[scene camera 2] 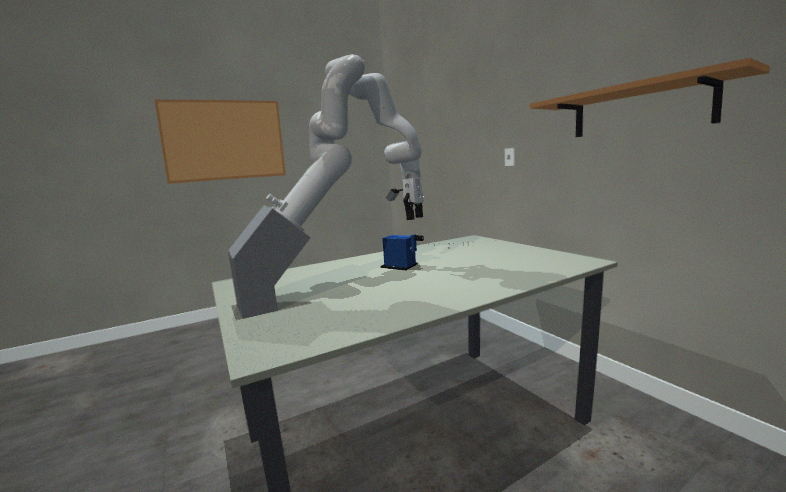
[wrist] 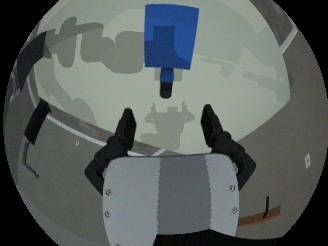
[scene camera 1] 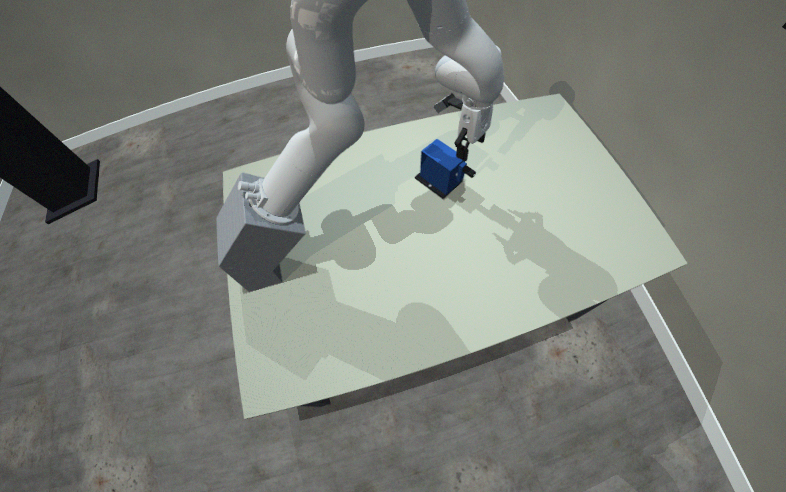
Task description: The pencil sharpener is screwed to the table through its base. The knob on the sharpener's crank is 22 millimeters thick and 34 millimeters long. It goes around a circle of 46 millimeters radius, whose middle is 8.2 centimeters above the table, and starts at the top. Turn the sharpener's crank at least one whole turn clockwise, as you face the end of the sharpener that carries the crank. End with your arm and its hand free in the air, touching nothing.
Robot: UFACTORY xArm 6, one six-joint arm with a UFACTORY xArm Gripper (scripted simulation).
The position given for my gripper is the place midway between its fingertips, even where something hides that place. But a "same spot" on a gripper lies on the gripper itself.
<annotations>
My gripper shows in scene camera 2, in the wrist view [168, 114] and in scene camera 1. One and the same spot on my gripper: [scene camera 1: 462, 151] is [scene camera 2: 409, 210]. One and the same spot on a blue pencil sharpener: [scene camera 2: 397, 250] is [scene camera 1: 437, 173].
</annotations>
